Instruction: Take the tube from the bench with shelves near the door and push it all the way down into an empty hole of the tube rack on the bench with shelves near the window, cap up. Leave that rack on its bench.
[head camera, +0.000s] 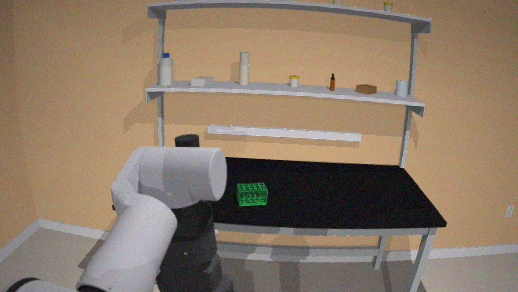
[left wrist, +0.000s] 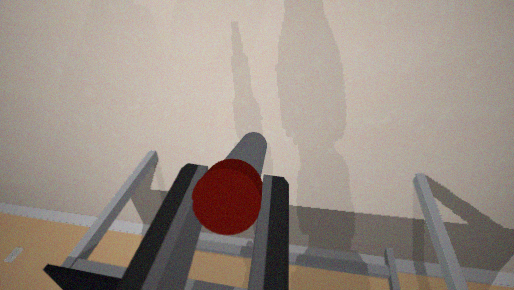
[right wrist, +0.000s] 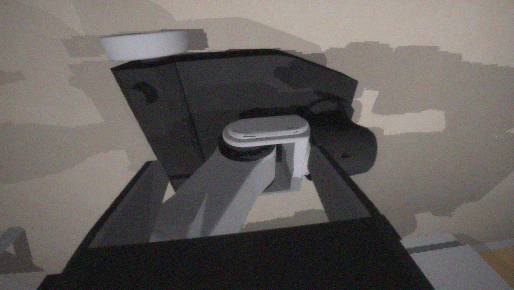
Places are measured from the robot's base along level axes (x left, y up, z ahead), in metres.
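Where they show: left gripper, fingertip midpoint: (left wrist: 234, 187); right gripper, fingertip midpoint: (right wrist: 238, 163).
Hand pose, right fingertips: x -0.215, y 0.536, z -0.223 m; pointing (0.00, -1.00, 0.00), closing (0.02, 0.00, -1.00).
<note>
Things, the pixels of their top centre, and the offset from my right fingertips. "spot": a spot on its surface instead. Level surfaces: height alone.
- tube, middle of its top: (left wrist: 211, 265) dy +0.540, dx +0.310, dz +0.522 m
- green tube rack, middle of its top: (head camera: 252, 187) dy +0.300, dx +0.266, dz +1.555 m
- black bench top, its level: dy +0.227 m
- lower shelf, its level: dy +0.682 m
- bench leg, surface spot: (head camera: 421, 257) spot: dy +0.015, dx -0.562, dz +1.376 m
The tube (left wrist: 227, 197) has a round red cap facing the left wrist camera and a grey body pointing away. My left gripper (left wrist: 234, 187) is shut on it just below the cap, above the floor. The gripper itself is hidden behind the arm in the head view. The green tube rack (head camera: 252, 194) stands on the black bench top (head camera: 340, 195), right of my left arm in the head view. Whether its holes hold anything is too small to tell. My right gripper (right wrist: 238, 163) is open, with parts of the robot's own base beyond its fingers.
Two shelves stand over the bench; the lower shelf (head camera: 280, 91) bears a white bottle (head camera: 165, 72), a tall cylinder (head camera: 244, 69), jars and a brown block (head camera: 366, 89). A light bar (head camera: 285, 133) is behind the bench. A bench leg (head camera: 421, 257) stands at the front right.
</note>
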